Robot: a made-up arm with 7 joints.
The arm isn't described. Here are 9 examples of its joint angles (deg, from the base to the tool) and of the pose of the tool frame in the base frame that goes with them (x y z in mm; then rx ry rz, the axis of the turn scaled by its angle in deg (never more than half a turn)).
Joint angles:
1: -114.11 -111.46 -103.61 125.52 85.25 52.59 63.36
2: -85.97 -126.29 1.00 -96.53 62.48 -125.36 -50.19
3: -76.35 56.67 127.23 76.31 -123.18 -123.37 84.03
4: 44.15 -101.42 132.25 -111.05 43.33 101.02 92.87
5: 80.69 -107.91 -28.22 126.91 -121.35 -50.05 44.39
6: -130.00 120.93 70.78 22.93 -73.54 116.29 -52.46
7: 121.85 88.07 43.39 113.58 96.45 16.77 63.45
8: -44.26 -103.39 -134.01 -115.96 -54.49 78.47 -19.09
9: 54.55 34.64 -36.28 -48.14 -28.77 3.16 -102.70
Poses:
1: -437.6 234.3 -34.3 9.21 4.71 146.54
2: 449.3 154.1 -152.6 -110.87 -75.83 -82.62
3: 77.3 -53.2 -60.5 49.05 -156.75 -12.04
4: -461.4 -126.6 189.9 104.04 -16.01 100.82
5: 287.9 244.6 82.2 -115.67 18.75 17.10
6: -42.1 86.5 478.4 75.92 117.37 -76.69
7: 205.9 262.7 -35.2 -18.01 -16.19 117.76
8: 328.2 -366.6 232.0 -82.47 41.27 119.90
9: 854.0 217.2 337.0 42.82 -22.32 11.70
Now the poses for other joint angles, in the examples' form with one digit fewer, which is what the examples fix.
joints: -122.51 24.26 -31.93 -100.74 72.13 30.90 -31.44
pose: -428 -18 743 -84.8 -62.4 -65.6
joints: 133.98 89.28 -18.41 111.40 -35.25 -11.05 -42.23
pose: 105 190 96 -52.7 -93.7 65.9
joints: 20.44 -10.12 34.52 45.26 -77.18 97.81 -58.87
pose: 175 234 -123 25.5 -16.6 32.6
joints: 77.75 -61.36 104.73 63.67 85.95 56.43 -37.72
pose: 297 256 44 -10.3 15.4 78.3
